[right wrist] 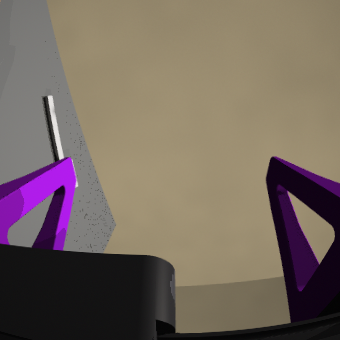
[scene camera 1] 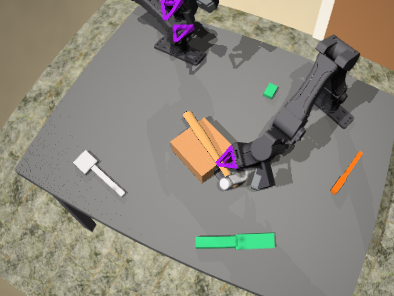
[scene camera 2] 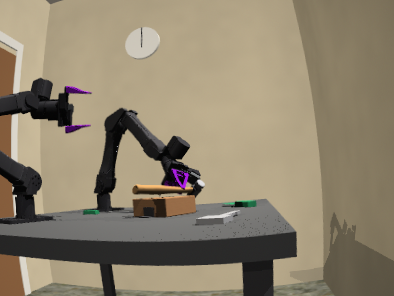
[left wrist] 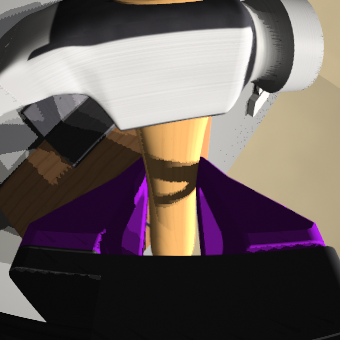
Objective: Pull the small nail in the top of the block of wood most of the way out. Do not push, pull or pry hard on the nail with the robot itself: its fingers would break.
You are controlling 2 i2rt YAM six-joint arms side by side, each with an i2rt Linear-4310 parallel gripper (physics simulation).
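Observation:
The wooden block sits on the table. A claw hammer lies over it, its wooden handle a little above the block's top and its metal head past the block's lower right side in scene camera 1. My left gripper is shut on the handle just below the head. The nail cannot be made out; the handle or gripper may hide it. My right gripper is open and empty, high above the table and away from the block.
A white mallet lies to the left in scene camera 1. A green two-part bar lies near the front edge. An orange tool lies at the right, a small green block farther back.

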